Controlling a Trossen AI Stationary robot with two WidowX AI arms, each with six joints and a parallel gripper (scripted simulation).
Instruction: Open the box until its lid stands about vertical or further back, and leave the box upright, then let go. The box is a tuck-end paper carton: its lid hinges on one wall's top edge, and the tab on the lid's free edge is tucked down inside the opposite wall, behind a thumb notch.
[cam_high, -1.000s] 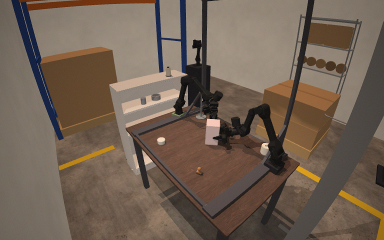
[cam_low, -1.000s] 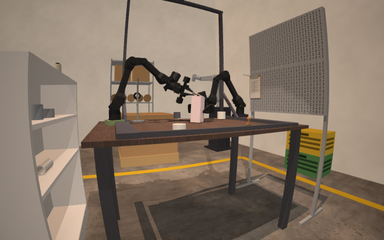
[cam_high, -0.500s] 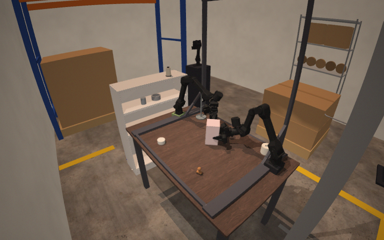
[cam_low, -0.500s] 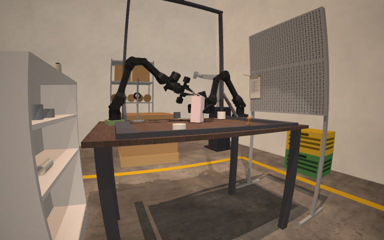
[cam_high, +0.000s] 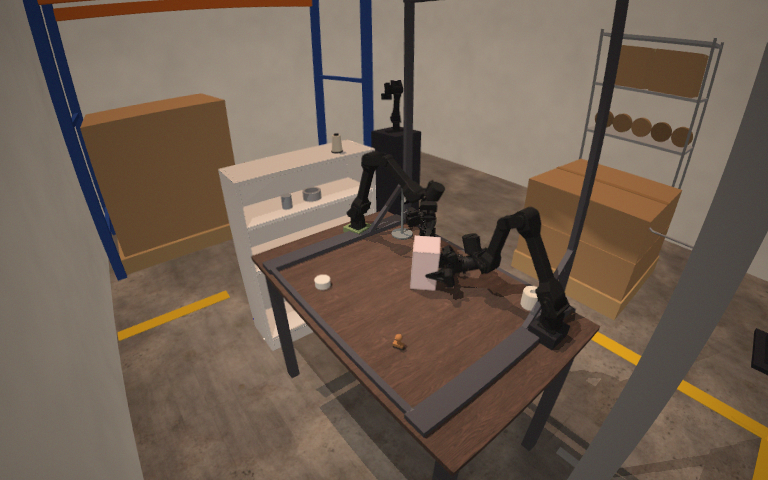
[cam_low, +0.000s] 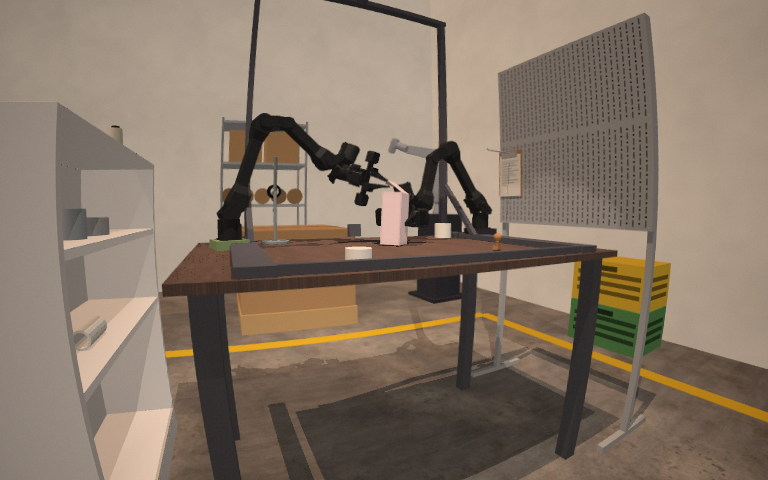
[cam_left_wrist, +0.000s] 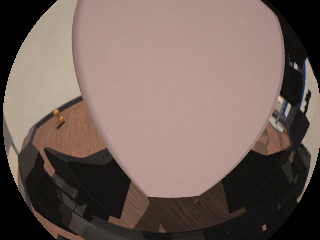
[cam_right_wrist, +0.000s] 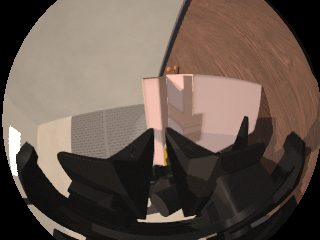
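Right now the pale pink carton is 5 cm above my left hand, 3 cm ahead of it and 2 cm to the right of it.
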